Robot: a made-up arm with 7 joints.
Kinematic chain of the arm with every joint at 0, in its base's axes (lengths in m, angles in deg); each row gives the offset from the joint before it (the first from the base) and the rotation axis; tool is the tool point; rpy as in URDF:
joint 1: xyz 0 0 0.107 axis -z
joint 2: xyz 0 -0.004 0.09 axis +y
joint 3: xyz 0 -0.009 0.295 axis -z
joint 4: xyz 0 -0.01 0.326 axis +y
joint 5: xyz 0 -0.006 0.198 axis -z
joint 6: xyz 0 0 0.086 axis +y
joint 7: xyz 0 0 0.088 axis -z
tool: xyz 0 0 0 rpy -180 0 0
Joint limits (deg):
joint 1: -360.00..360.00
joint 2: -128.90..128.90
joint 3: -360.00..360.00
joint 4: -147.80..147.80
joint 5: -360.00..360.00
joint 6: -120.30..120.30
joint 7: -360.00..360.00
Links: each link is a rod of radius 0.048 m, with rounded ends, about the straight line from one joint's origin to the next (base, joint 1, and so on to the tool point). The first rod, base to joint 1, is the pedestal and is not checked.
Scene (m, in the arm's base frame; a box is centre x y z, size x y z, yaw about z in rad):
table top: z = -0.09
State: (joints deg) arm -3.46 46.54 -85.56 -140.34 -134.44 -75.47 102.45
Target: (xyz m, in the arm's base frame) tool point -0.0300 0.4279 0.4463
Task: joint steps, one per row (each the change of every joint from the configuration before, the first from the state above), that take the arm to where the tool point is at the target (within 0.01 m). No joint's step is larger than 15 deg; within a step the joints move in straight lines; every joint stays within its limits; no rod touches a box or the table.
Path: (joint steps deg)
1: -14.70 -2.06 -7.51 0.01 1.59 -2.16 0.00
2: -14.71 -2.05 -7.50 0.00 1.60 -2.15 0.00
3: -14.70 -2.06 -7.51 0.01 1.59 -2.16 0.00
4: -14.70 -2.05 -7.51 0.00 1.60 -2.16 0.00
5: -14.71 -2.06 -7.50 0.01 1.59 -2.16 0.00
6: -14.70 -2.06 -7.51 0.01 1.59 -2.15 0.00
7: -14.70 -2.05 -7.51 0.00 1.60 -2.16 0.00

